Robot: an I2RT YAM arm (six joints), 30 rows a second.
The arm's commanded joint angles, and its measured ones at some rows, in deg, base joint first. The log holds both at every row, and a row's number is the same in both.
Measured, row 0: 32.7 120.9 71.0 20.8 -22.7 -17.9
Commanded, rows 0 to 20: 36.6 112.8 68.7 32.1 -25.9 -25.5; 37.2 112.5 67.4 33.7 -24.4 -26.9; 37.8 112.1 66.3 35.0 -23.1 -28.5; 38.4 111.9 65.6 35.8 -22.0 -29.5; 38.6 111.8 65.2 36.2 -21.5 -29.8; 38.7 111.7 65.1 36.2 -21.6 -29.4; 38.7 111.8 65.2 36.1 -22.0 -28.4; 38.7 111.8 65.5 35.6 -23.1 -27.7; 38.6 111.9 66.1 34.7 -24.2 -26.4; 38.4 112.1 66.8 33.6 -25.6 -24.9; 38.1 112.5 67.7 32.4 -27.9 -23.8; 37.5 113.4 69.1 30.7 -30.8 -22.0; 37.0 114.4 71.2 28.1 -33.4 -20.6; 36.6 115.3 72.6 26.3 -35.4 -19.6; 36.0 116.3 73.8 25.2 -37.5 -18.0; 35.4 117.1 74.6 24.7 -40.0 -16.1; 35.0 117.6 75.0 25.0 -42.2 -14.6; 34.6 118.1 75.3 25.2 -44.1 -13.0; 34.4 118.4 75.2 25.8 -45.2 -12.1; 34.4 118.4 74.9 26.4 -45.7 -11.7; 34.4 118.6 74.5 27.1 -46.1 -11.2
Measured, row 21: 32.2 120.6 71.7 19.3 -27.6 -16.2
